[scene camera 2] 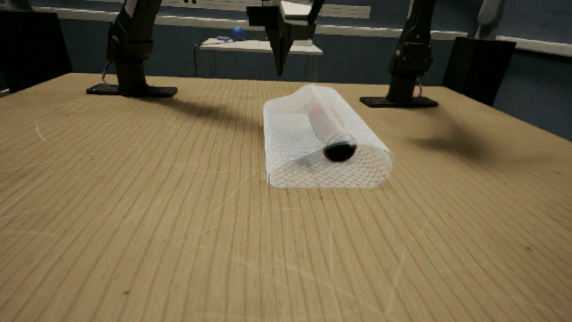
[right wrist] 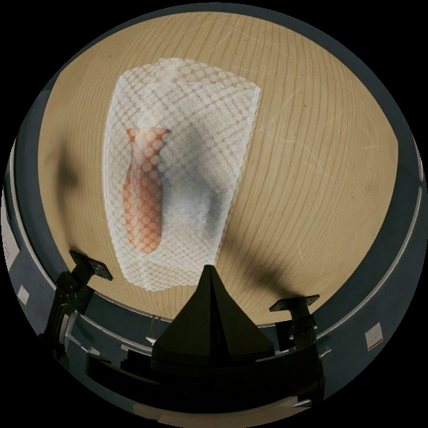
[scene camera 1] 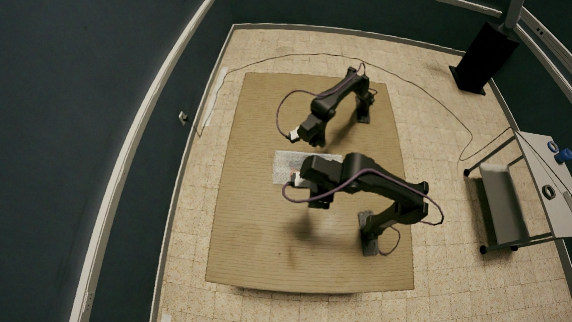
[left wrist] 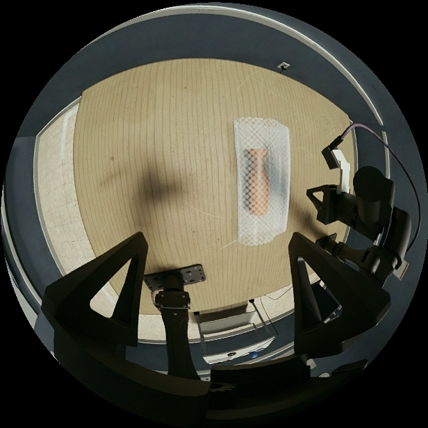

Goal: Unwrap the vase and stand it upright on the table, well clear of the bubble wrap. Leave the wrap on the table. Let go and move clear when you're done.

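The orange vase (scene camera 2: 325,117) (left wrist: 257,182) (right wrist: 145,190) lies on its side inside the translucent bubble wrap (scene camera 1: 282,162) (scene camera 2: 285,135) (left wrist: 247,132) (right wrist: 215,100), which lies on the table (scene camera 1: 250,235) (scene camera 2: 150,225). The vase's dark mouth shows at the wrap's near open end in scene camera 2. My right gripper (scene camera 2: 280,74) (left wrist: 306,191) (right wrist: 207,269) is shut with its fingertips together and empty, raised above the table near the wrap's side. My left gripper (left wrist: 216,240) is wide open and empty, high above the table and beside the wrap; its arm hides part of the wrap in scene camera 1.
The two arm bases (scene camera 2: 132,91) (scene camera 2: 399,101) stand at the table's back edge in scene camera 2. A trolley (scene camera 1: 537,150) with blue items and a dark speaker-like box (scene camera 1: 482,60) stand off the table. A thin cable (scene camera 1: 320,54) runs across the floor.
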